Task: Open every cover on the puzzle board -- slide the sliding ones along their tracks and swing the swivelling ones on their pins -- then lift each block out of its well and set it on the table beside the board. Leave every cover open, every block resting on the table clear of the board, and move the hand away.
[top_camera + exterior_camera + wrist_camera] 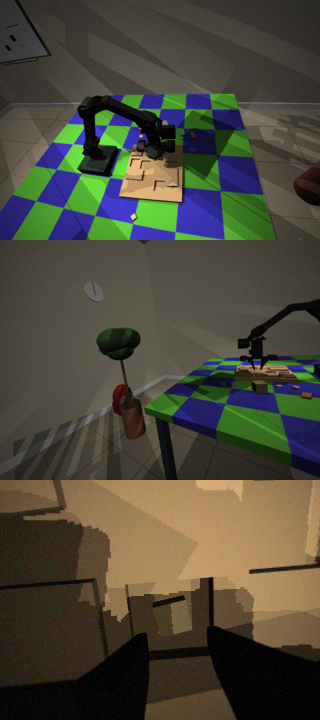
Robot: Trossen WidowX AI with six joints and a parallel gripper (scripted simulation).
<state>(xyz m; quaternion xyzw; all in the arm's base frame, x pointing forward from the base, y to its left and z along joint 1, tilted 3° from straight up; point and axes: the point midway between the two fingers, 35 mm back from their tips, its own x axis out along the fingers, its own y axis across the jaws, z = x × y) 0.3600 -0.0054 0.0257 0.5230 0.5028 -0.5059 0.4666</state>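
Now: gripper tip 30 mm past the tan puzzle board, 50 mm to the left of it and 30 mm above it. Round my gripper tip: brown cube: 20 mm ahead, 230 mm to the left, 20 mm below; orange block: 200 mm ahead, 160 mm to the left, 40 mm below.
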